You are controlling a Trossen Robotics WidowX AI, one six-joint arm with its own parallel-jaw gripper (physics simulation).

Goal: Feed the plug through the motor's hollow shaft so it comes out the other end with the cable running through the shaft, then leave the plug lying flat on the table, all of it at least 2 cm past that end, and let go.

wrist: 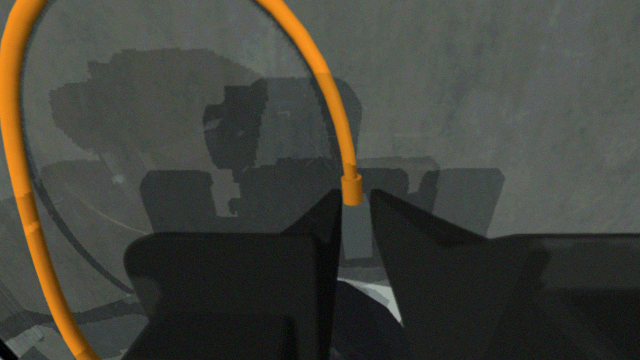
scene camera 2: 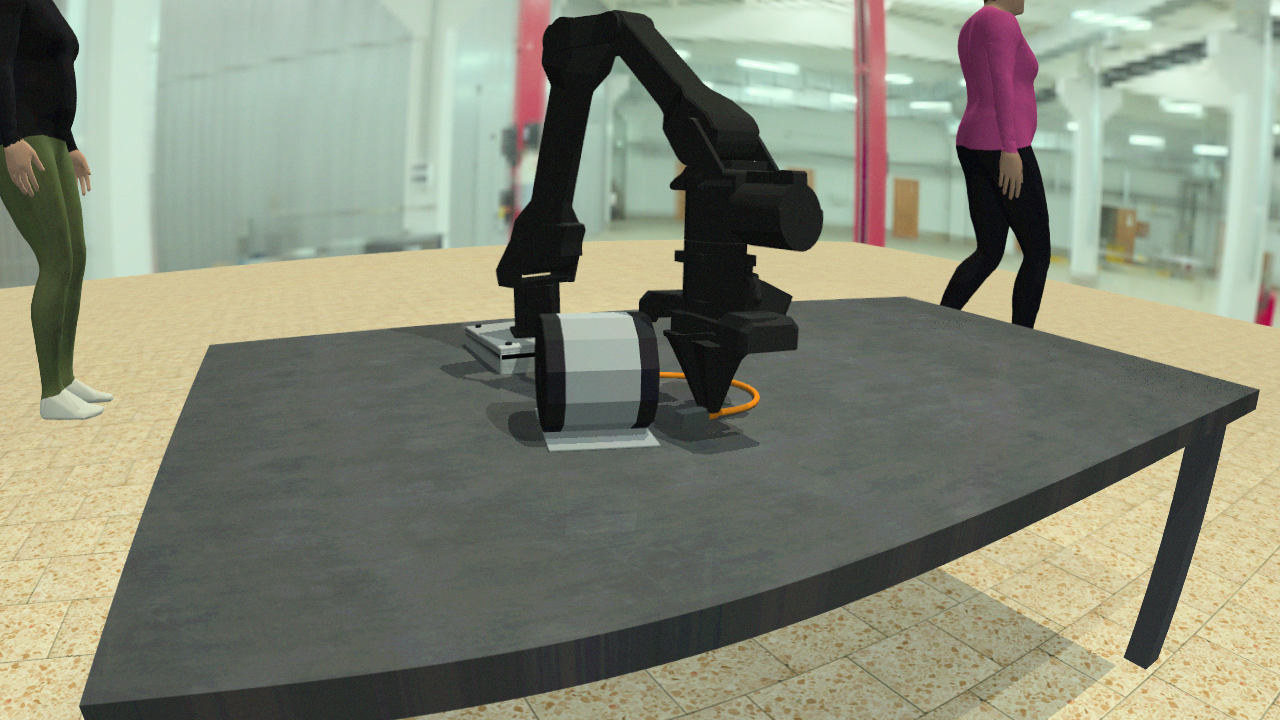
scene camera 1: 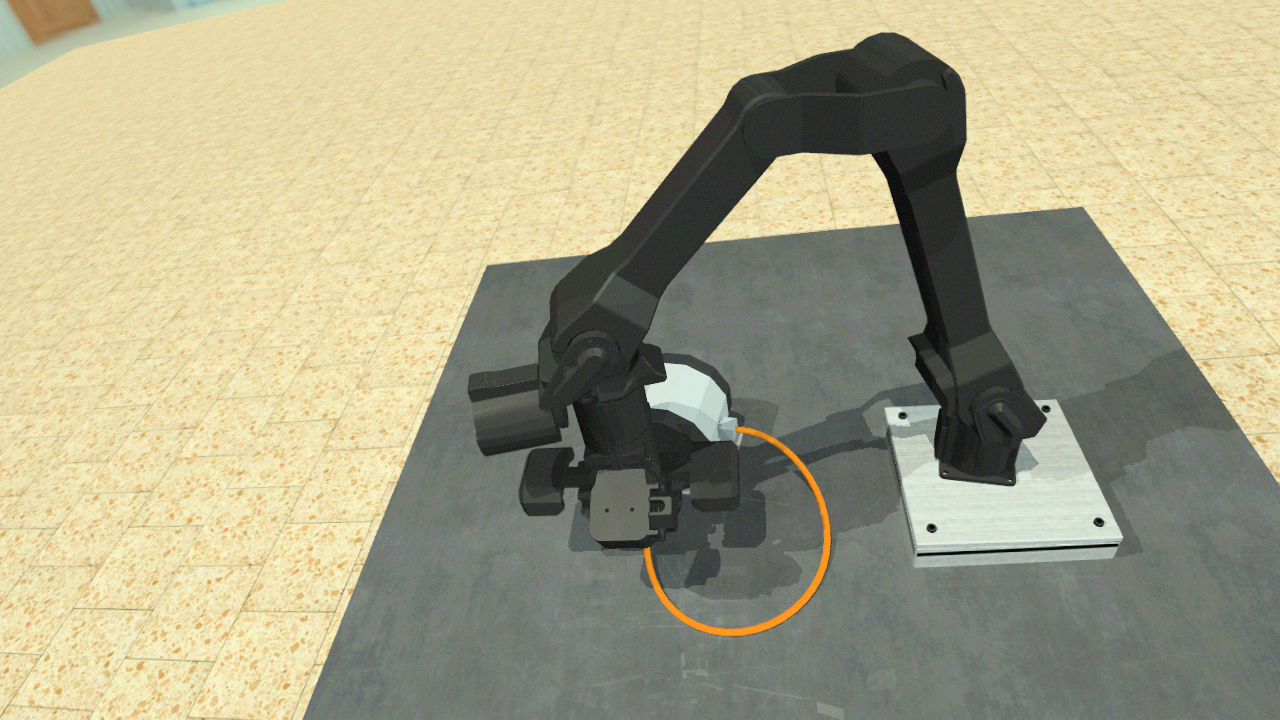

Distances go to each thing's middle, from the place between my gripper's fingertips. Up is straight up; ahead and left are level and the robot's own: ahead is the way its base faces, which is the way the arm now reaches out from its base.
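Labels:
My hand: 1 cm short of the grey plug (wrist: 356, 220), 2 cm left of it.

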